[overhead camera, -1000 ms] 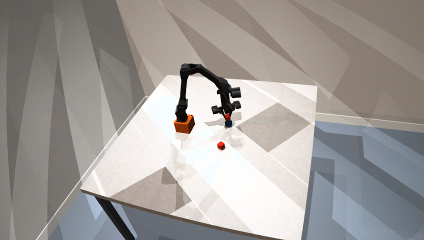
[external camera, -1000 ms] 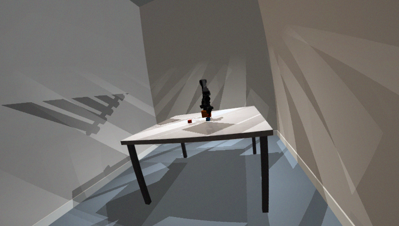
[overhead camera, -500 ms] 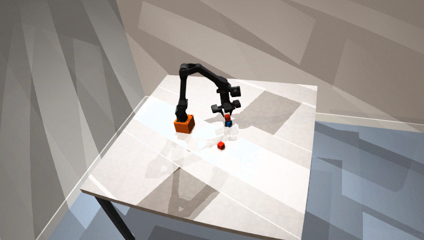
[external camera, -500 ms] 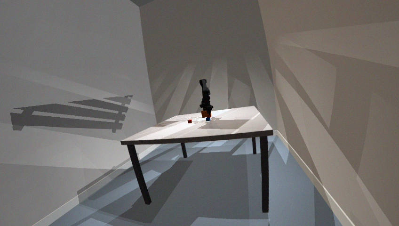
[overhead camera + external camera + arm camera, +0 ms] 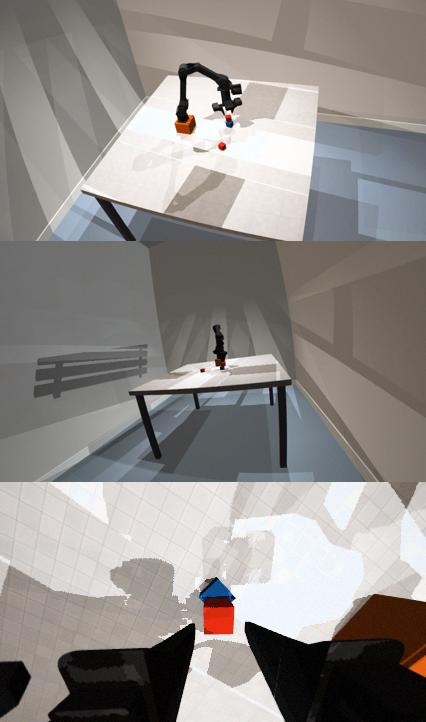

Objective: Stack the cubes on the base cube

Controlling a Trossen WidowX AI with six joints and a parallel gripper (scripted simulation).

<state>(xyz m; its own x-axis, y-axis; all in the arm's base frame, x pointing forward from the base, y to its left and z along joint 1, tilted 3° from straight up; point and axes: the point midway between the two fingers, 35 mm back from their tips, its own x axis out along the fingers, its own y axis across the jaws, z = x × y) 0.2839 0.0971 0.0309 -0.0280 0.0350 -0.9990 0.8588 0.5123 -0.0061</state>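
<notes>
Right now the red cube is 2 cm ahead of my gripper tip, 22 cm to the right of it and 7 cm below it. The rest, counted from my gripper tip: blue cube 1 cm ahead, 1 cm to the right, 7 cm below.
</notes>
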